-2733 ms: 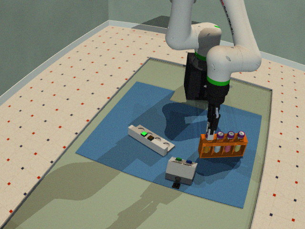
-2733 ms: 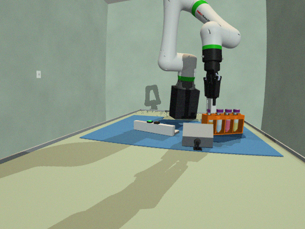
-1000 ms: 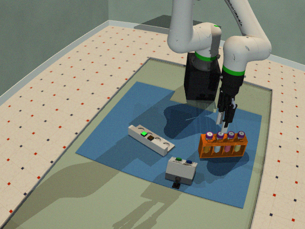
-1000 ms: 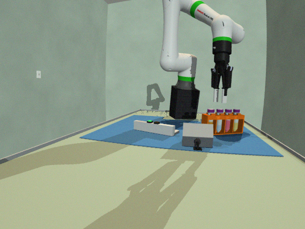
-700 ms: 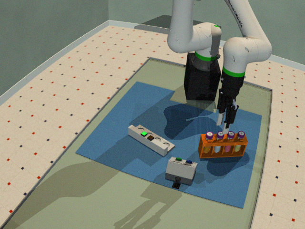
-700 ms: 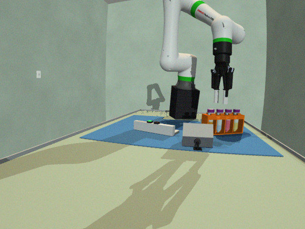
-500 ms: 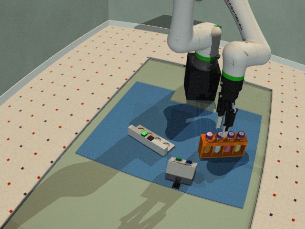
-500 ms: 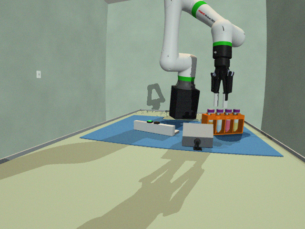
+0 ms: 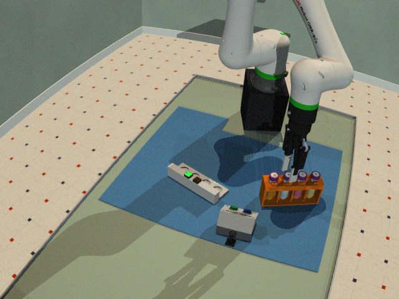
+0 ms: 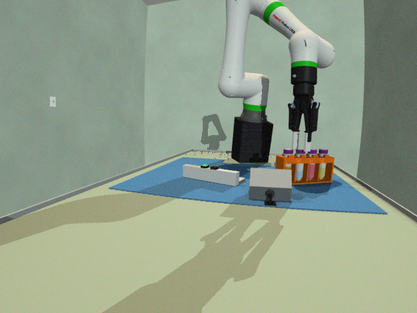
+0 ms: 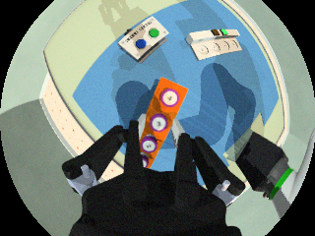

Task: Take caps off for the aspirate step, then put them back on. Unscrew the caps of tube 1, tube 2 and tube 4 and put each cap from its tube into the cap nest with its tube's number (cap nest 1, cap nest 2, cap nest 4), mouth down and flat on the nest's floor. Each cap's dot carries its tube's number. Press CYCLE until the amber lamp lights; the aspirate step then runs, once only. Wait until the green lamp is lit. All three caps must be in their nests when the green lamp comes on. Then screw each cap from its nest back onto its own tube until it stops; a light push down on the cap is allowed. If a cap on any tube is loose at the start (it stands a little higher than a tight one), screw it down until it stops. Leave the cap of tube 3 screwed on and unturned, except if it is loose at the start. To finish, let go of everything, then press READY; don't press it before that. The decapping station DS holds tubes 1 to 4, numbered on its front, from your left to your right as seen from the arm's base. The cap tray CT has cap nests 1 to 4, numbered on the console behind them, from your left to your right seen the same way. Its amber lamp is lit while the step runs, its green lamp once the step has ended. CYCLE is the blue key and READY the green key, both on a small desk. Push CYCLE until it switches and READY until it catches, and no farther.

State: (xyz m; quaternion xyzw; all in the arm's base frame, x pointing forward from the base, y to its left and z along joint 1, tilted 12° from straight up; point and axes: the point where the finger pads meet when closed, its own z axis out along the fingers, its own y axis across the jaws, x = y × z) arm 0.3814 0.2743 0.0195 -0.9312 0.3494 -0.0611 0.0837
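Now: the green key 19 cm ahead of my hand, 10 cm to the right of it and 8 cm below it. Also, from my hand: blue key (18 cm ahead, 6 cm to the right, 8 cm below); then small grey desk (20 cm ahead, 8 cm to the right, 10 cm below).
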